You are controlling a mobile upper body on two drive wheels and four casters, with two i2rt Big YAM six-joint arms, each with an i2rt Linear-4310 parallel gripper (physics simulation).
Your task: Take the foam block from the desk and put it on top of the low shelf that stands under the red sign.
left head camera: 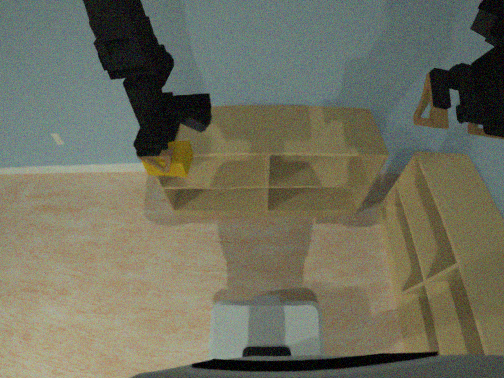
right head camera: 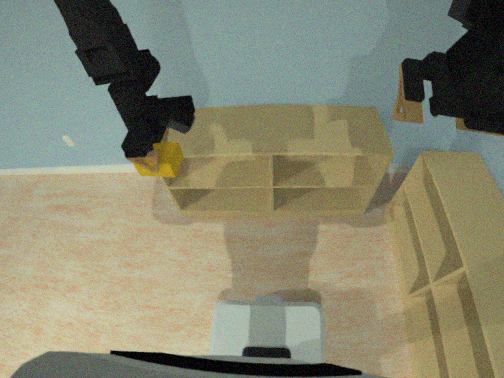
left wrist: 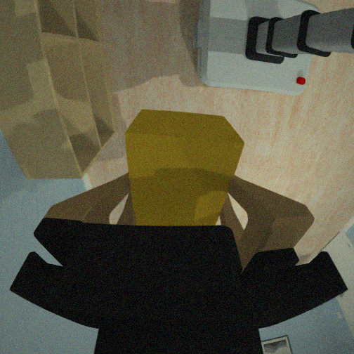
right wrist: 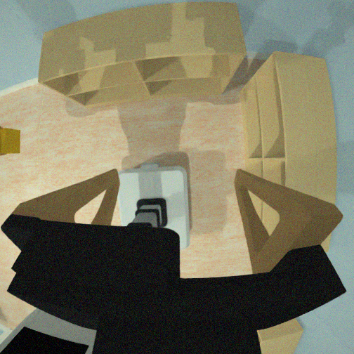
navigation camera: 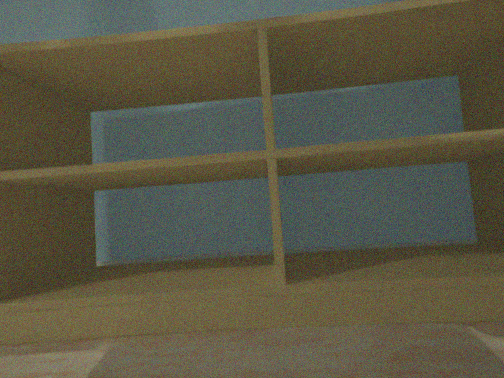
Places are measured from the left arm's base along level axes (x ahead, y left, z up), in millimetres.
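Pixels of known places: left gripper, fingertip midpoint: [left head camera: 169, 160] [right head camera: 159, 161]; right gripper, fingertip midpoint: [left head camera: 442, 124] [right head camera: 426, 120].
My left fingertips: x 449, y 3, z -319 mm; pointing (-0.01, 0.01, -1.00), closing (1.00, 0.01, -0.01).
Behind a point stands the place of what it marks.
The yellow foam block [left head camera: 181, 158] {x 428, y -36, z -288 mm} [right head camera: 170, 159] {x 429, y -39, z -289 mm} [left wrist: 182, 155] [right wrist: 10, 140] is held between the fingers of my left gripper [left head camera: 169, 161] {x 449, y 3, z -319 mm} [right head camera: 157, 161] {x 449, y 3, z -319 mm} [left wrist: 177, 174], in the air over the left end of a low wooden shelf in the head views. That low shelf [left head camera: 290, 127] {x 1091, y -342, z -800 mm} [right head camera: 290, 127] {x 1087, y -324, z -800 mm} [right wrist: 145, 37] [navigation camera: 272, 153] {x 913, y -229, z -1074 mm} stands against the blue wall, in front of the robot. My right gripper [right wrist: 176, 175] is open and empty, raised to the right of this shelf. The red sign does not show in any view, so I cannot tell which shelf stands under it.
A second low wooden shelf [left head camera: 462, 210] {x 595, y -1138, z -800 mm} [right head camera: 470, 200] {x 652, y -1161, z -800 mm} [right wrist: 310, 110] stands at the right, at an angle close to the first one's right end. The robot's pale base [left head camera: 230, 325] {x 200, y -60, z -1150 mm} [right head camera: 231, 325] {x 197, y -60, z -1150 mm} [left wrist: 225, 65] [right wrist: 175, 185] is on the wooden floor in front of the first shelf.
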